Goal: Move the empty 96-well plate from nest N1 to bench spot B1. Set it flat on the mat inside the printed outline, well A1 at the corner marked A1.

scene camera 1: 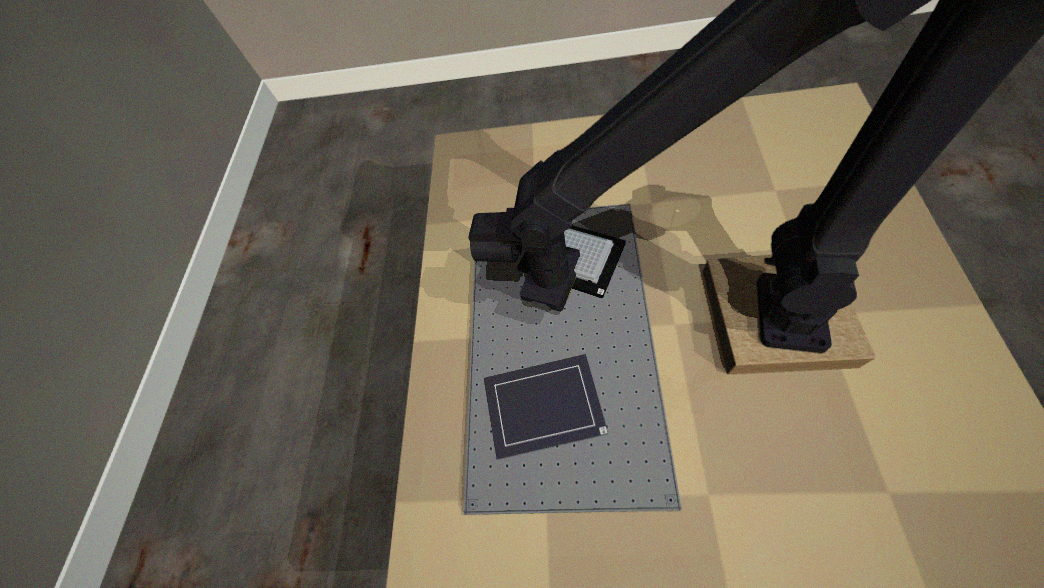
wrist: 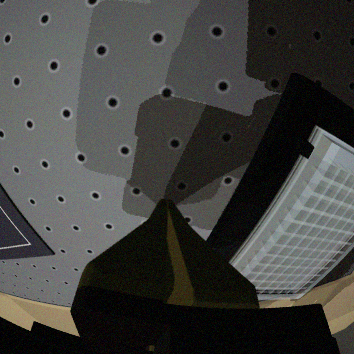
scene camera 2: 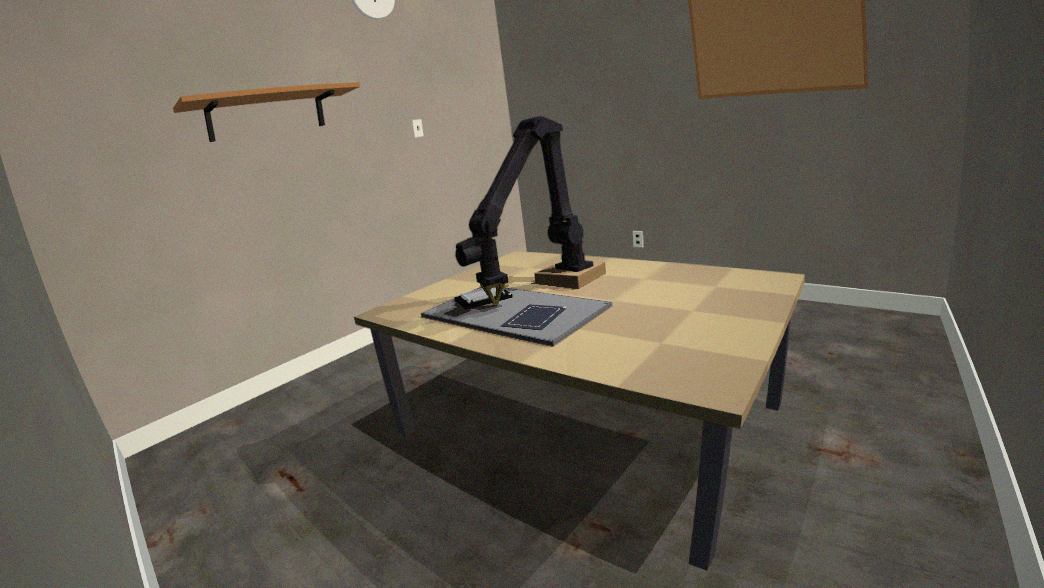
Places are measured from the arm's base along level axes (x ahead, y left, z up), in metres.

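Pixels of known places: gripper, fingertip midpoint: [scene camera 1: 555, 301] [wrist: 163, 207] [scene camera 2: 496, 304]; arm's base at its link origin: [scene camera 1: 789, 313] [scene camera 2: 574, 267].
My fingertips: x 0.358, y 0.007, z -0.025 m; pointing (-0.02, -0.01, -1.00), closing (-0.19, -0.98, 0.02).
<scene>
Ahead of a thing's pixels: the offset from my fingertips to its top centre. "spot": to the spot under its first point. Level surfaces: height alone.
The pale 96-well plate {0.094 m right, 0.014 m back, 0.022 m up} [scene camera 1: 592, 255] [scene camera 2: 476, 295] [wrist: 305, 220] sits in the black nest N1 {0.094 m right, 0.014 m back, 0.018 m up} [scene camera 1: 615, 257] [wrist: 272, 145] at the far end of the grey board; the arm hides part of both in scene camera 1. My gripper [scene camera 2: 496, 303] [wrist: 163, 207] is shut and empty. Its tips point down, low over the board, beside the nest on the side toward the mat. The dark mat of B1 {0.179 m left, 0.006 m back, 0.002 m down} [scene camera 1: 490, 416] [scene camera 2: 544, 309] lies flat on the board, with a white printed outline and a small white corner mark {0.203 m left, 0.101 m back, 0.002 m down} [scene camera 1: 602, 430]. Part of the mat shows at the left of the wrist view [wrist: 30, 235].
The perforated grey board {spot: 0.259 m left, 0.130 m back, 0.004 m down} [scene camera 1: 620, 474] [scene camera 2: 584, 312] lies on the checkered table {0.017 m down} [scene camera 1: 789, 438] [scene camera 2: 701, 350]. The arm's base stands on a wooden block [scene camera 1: 803, 361] [scene camera 2: 593, 274] beside the board. The forearm and wrist hang over the board's far end. The nest's raised black edge is close to the fingertips.
</scene>
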